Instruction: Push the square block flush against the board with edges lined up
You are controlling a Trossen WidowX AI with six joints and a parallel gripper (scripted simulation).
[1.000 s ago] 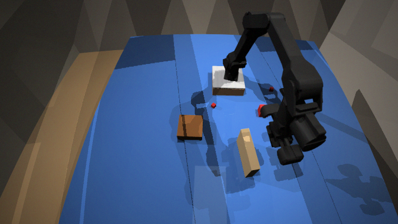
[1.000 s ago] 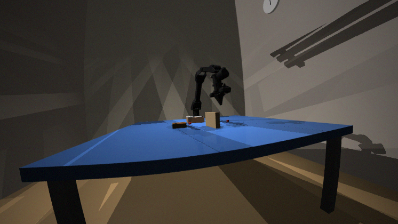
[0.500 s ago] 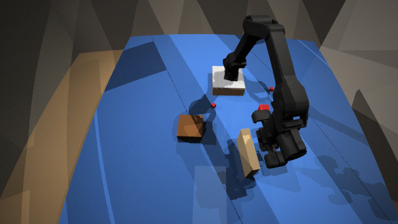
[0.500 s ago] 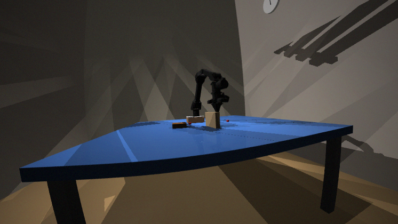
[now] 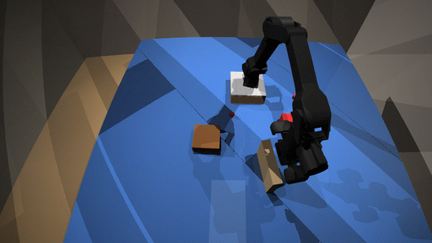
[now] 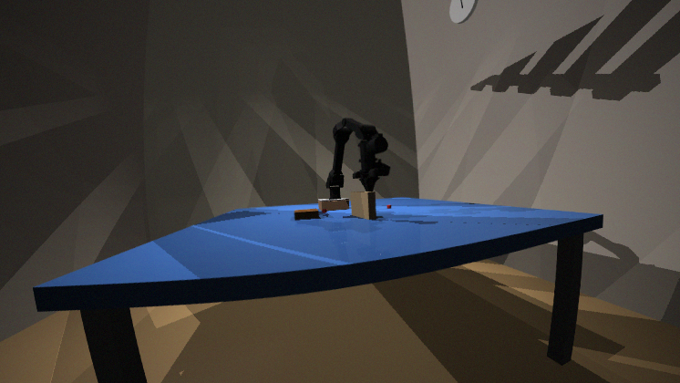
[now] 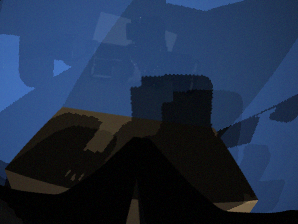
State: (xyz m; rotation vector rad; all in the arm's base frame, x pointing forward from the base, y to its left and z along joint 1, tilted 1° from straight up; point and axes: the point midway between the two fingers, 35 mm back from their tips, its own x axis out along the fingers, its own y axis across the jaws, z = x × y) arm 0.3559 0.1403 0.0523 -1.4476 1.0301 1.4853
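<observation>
Right now my gripper tip is 1 cm short of the pale tan board, 3 cm to the left of it and 3 cm above it. The rest, counted from my gripper tip: red cube: 21 cm behind, 3 cm to the left, 6 cm below; then orange square block: 7 cm behind, 27 cm to the right, 6 cm below.
</observation>
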